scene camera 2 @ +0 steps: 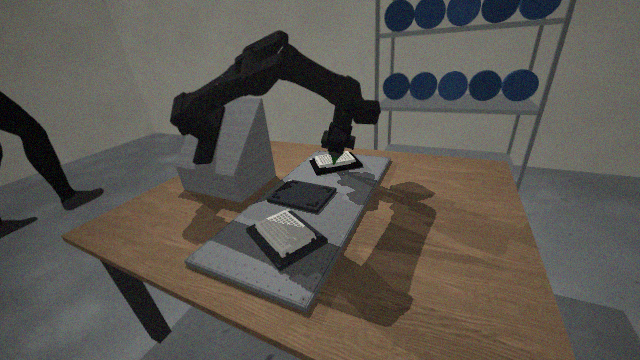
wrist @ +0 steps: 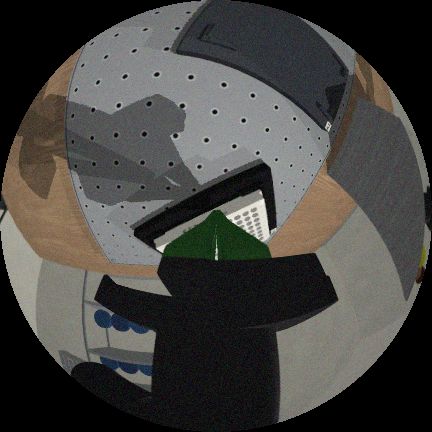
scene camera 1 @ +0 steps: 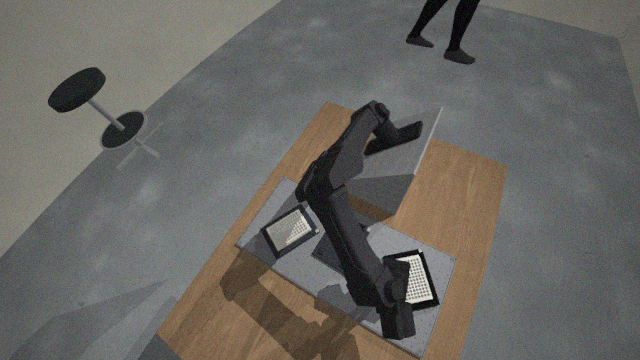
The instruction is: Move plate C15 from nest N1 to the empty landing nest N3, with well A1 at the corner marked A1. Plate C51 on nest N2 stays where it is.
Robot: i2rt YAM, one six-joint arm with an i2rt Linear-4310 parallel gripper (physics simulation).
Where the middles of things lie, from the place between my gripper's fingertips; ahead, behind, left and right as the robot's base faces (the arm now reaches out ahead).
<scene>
My gripper is now 4 cm past the black nest (scene camera 2: 310, 197), 18 cm to the left of it and 2 cm above it.
</scene>
